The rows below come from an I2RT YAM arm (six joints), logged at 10 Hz.
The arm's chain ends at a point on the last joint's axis. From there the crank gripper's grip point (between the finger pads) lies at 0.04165 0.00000 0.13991 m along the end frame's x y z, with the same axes.
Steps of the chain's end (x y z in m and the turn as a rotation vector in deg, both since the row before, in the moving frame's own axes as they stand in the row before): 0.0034 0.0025 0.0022 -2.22 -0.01 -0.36; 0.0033 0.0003 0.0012 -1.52 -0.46 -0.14; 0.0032 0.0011 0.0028 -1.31 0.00 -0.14; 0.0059 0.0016 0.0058 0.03 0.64 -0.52; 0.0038 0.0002 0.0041 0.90 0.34 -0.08; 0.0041 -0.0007 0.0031 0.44 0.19 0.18; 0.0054 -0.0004 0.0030 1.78 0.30 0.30; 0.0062 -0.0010 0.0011 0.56 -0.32 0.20
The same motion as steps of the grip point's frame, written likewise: 0.0034 0.0077 0.0021 -2.22 -0.01 -0.36; 0.0022 0.0039 0.0015 -1.52 -0.46 -0.14; 0.0032 0.0042 0.0028 -1.31 0.00 -0.14; 0.0075 0.0011 0.0053 0.03 0.64 -0.52; 0.0046 -0.0021 0.0038 0.90 0.34 -0.08; 0.0046 -0.0016 0.0030 0.44 0.19 0.18; 0.0061 -0.0045 0.0027 1.78 0.30 0.30; 0.0054 -0.0022 0.0013 0.56 -0.32 0.20
